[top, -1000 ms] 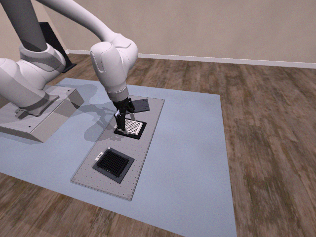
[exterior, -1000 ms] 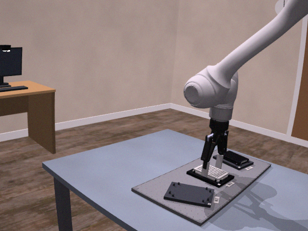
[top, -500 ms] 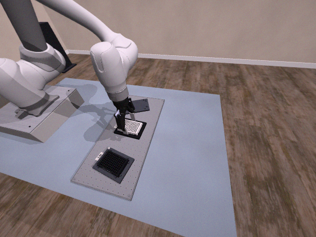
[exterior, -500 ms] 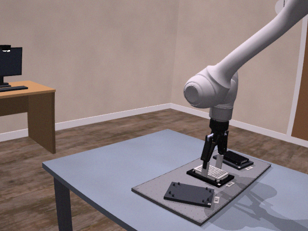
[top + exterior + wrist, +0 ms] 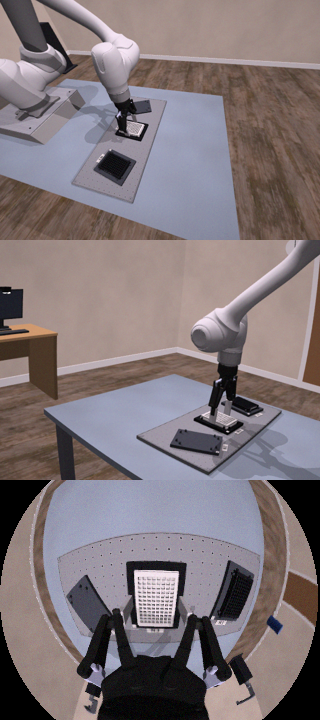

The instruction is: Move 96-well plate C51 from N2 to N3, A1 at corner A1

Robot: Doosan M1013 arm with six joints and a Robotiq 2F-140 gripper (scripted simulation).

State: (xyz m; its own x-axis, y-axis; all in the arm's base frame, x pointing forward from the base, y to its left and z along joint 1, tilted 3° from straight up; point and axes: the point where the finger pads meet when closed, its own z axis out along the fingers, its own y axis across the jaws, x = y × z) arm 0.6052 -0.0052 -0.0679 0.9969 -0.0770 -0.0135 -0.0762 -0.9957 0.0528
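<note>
Right now my hand is 2 cm above the white 96-well plate C51. From my hand the other things lie so: black landing nest N3: 4 cm below; black 96-well plate C15: 22 cm to the right, 2 cm below; dark grey nest: 19 cm to the left, 4 cm below, 2 cm behind.
</note>
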